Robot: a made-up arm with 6 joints.
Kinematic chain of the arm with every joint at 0, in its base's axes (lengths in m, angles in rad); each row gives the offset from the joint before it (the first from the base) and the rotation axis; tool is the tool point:
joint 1: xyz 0 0 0.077 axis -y
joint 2: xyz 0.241 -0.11 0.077 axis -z
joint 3: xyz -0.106 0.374 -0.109 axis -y
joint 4: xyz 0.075 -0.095 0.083 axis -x
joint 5: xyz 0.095 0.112 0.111 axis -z
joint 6: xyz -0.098 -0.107 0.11 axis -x
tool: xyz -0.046 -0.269 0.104
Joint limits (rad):
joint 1: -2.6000..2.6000
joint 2: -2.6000..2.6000
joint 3: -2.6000..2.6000
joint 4: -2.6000..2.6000
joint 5: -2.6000..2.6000
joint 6: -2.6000..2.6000
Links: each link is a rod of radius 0.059 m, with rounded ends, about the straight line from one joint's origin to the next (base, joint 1, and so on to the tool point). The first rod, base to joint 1, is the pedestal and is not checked.
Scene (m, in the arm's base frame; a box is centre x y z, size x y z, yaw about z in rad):
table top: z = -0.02
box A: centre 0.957 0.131 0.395 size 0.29 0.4 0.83 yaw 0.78
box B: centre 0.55 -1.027 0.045 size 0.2 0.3 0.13 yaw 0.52
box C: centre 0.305 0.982 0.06 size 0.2 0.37 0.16 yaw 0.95
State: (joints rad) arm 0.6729 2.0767 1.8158 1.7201 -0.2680 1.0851
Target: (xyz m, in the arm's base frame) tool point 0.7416 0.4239 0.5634
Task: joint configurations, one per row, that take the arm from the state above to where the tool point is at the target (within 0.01 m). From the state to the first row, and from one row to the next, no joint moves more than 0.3 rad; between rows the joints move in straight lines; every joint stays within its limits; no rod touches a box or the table.
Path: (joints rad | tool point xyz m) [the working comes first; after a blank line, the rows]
Joints at the target: 0.6141 1.3564 1.7991 1.4637 -0.1637 0.7671
Straight joint move there: touches box A.

1: 0.9313 1.9921 1.9213 1.5545 -0.2329 1.0968 | 0.6558 -0.1902 0.9180
2: 1.1898 1.9074 2.0268 1.3889 -0.1977 1.1085 | 0.4748 -0.0535 1.0467
3: 1.4482 1.8228 2.1323 1.2233 -0.1626 1.1202 | 0.2750 0.0735 1.1070
4: 1.1702 1.6674 2.0213 1.3034 -0.1629 1.0025 | 0.4972 0.2042 0.9745
5: 0.8921 1.5119 1.9102 1.3836 -0.1633 0.8848 | 0.6575 0.3222 0.7833
6: 0.6141 1.3564 1.7991 1.4637 -0.1637 0.7671 | 0.7416 0.4239 0.5634

